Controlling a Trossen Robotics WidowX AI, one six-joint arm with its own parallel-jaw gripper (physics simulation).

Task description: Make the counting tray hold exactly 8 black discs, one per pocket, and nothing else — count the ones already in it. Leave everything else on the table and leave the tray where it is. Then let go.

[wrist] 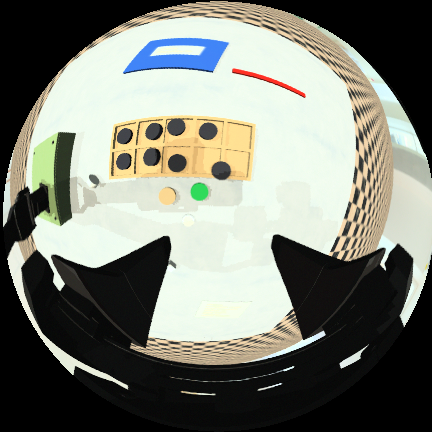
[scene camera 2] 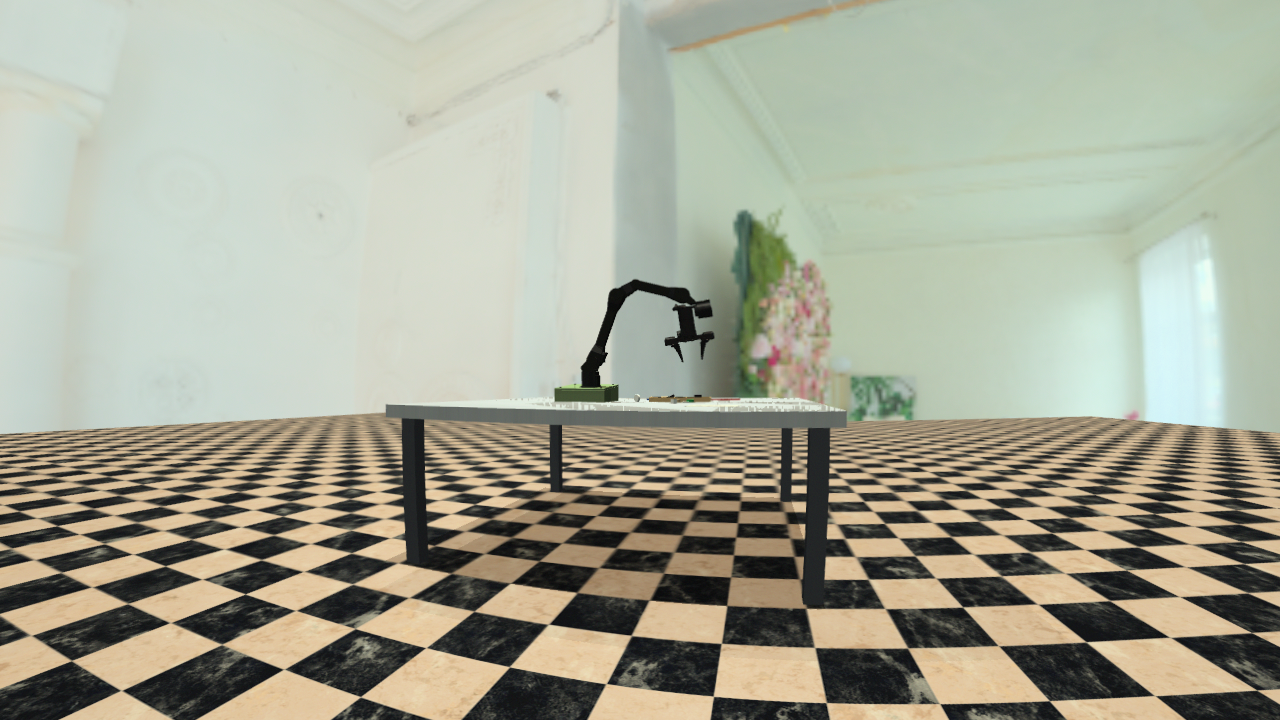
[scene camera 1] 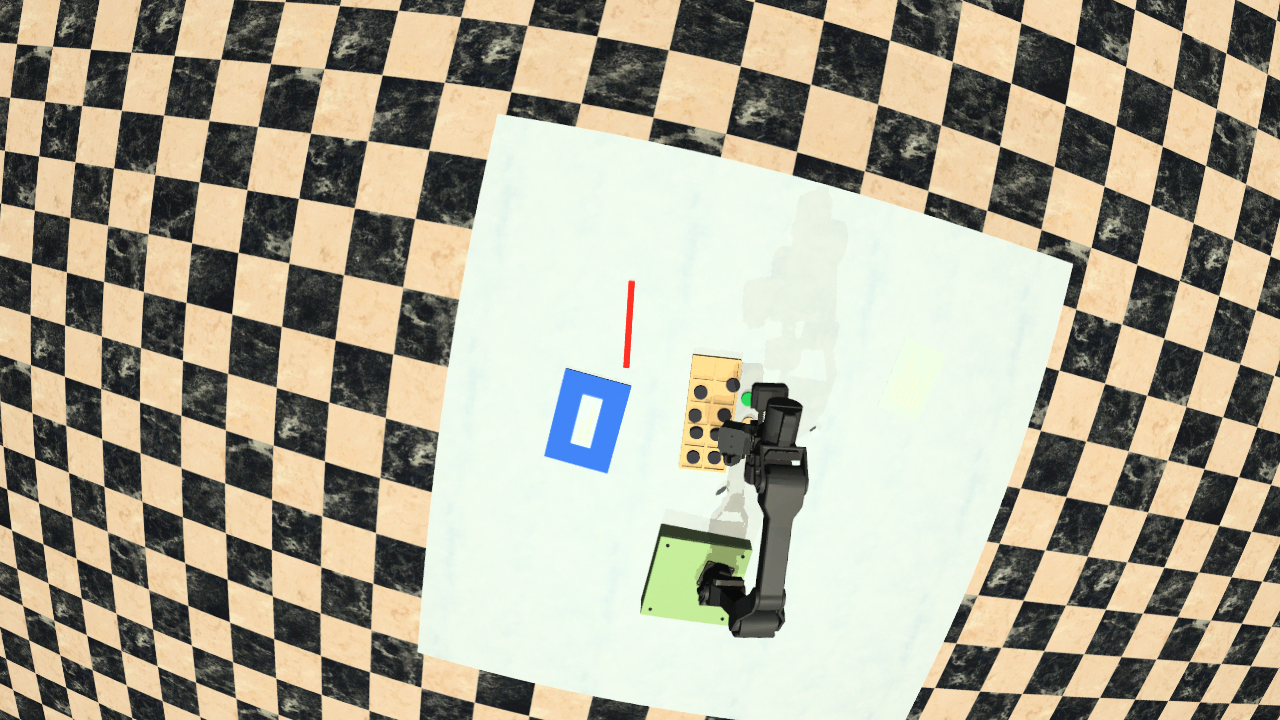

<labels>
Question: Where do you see a tan counting tray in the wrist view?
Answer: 234,142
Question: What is my gripper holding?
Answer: Nothing.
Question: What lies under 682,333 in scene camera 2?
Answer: My gripper.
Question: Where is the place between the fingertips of my gripper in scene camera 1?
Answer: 760,415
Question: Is my gripper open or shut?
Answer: Open.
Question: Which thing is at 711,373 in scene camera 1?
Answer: A tan counting tray.
</labels>
